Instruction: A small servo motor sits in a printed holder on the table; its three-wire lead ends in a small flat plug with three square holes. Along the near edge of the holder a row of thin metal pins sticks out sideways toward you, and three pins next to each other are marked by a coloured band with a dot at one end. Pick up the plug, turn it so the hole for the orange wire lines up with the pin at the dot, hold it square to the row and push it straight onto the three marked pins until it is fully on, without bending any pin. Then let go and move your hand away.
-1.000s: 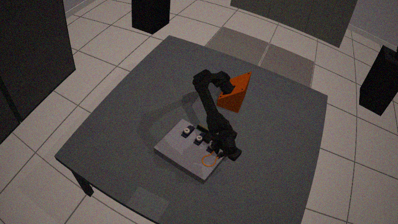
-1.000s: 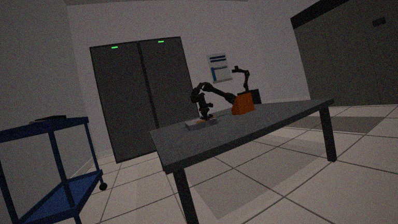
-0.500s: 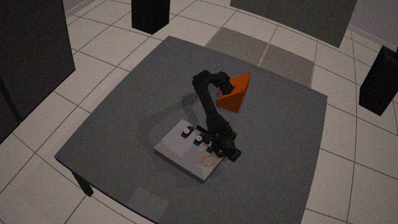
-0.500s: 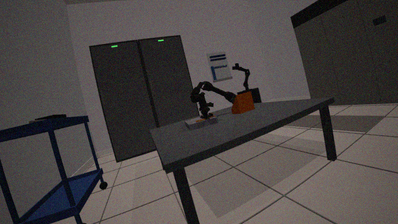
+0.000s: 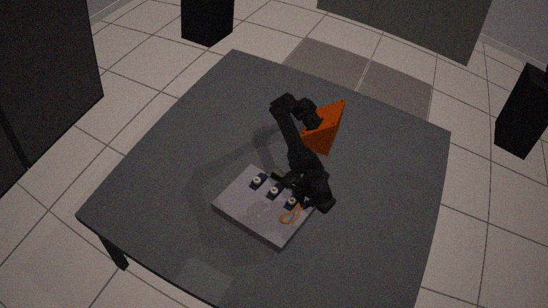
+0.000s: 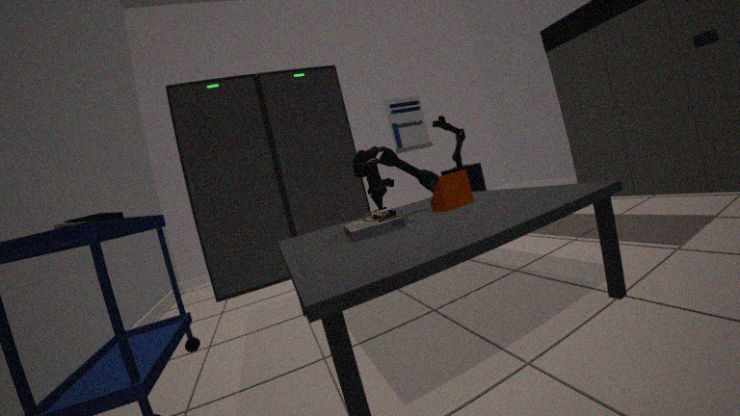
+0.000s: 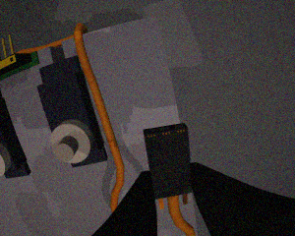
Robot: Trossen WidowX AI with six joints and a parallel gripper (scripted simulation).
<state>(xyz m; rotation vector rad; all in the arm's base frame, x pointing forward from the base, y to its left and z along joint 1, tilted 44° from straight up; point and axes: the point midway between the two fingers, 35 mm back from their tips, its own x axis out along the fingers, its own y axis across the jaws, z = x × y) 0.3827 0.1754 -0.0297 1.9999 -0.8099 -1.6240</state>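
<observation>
Now: gripper tip 90 mm past the yellow band, 80 mm to the left of it and 30 mm above it. Also, from my gripper tip: pin row 90 mm behind, 120 mm to the right, 50 mm below; grey holder 70 mm ahead, 140 mm to the right, 80 mm below.
</observation>
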